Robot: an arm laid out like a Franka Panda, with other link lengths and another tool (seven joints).
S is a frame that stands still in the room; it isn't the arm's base.
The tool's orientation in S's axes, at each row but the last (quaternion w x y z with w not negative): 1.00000, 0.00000, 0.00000, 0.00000; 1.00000, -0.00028, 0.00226, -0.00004; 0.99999, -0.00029, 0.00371, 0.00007; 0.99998, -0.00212, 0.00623, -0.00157; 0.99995, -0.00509, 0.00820, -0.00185; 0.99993, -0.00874, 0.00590, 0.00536
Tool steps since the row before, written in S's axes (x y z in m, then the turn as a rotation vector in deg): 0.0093, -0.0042, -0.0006, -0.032, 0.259, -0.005; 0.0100, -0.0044, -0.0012, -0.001, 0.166, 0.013; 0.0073, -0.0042, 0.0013, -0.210, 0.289, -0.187; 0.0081, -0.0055, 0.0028, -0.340, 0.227, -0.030; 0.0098, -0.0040, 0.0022, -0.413, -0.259, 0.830; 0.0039, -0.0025, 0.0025, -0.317, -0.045, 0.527
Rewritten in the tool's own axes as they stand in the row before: 0.0093, -0.0042, -0.0006, -0.032, 0.259, -0.005; 0.0100, -0.0044, -0.0012, -0.001, 0.166, 0.013; 0.0073, -0.0042, 0.0014, -0.209, 0.289, -0.188; 0.0081, -0.0055, 0.0029, -0.340, 0.226, -0.033; 0.0098, -0.0040, 0.0023, -0.426, -0.269, 0.820; 0.0038, -0.0026, 0.0025, -0.324, -0.051, 0.522
